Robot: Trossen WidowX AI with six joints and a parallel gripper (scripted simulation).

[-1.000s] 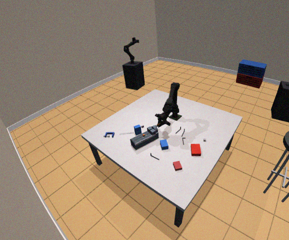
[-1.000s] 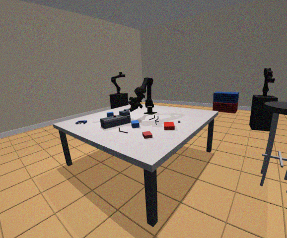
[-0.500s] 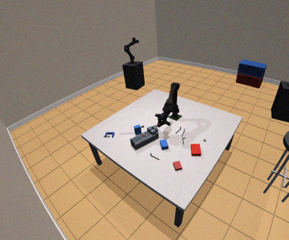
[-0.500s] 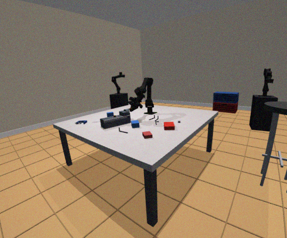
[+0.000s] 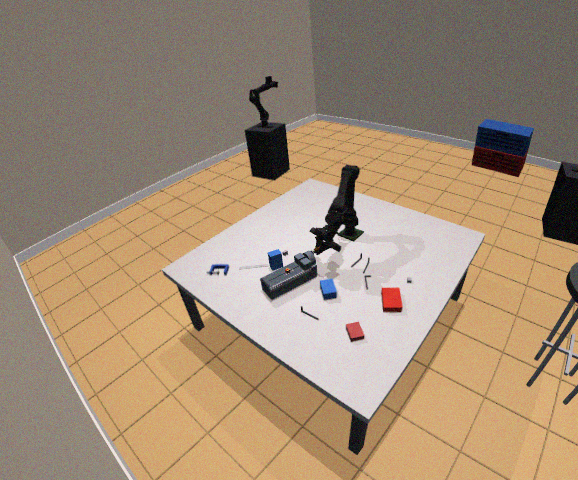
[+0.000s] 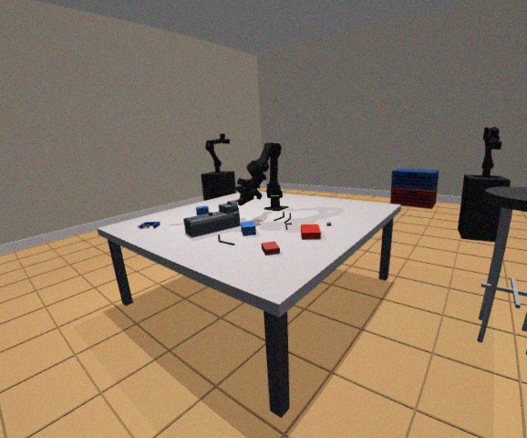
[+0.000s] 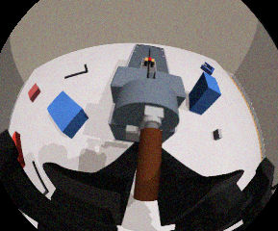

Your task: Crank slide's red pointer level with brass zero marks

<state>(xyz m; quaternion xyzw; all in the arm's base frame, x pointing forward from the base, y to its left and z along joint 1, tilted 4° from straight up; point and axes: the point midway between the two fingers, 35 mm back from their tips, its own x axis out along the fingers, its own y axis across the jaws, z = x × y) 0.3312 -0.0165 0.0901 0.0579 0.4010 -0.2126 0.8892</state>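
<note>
Right now the brown crank handle is 20 mm behind my gripper tip, 20 mm above it and 10 mm to the left of it. From my gripper tip the other things lie so: red pointer 150 mm ahead, 70 mm to the right, 10 mm below.
</note>
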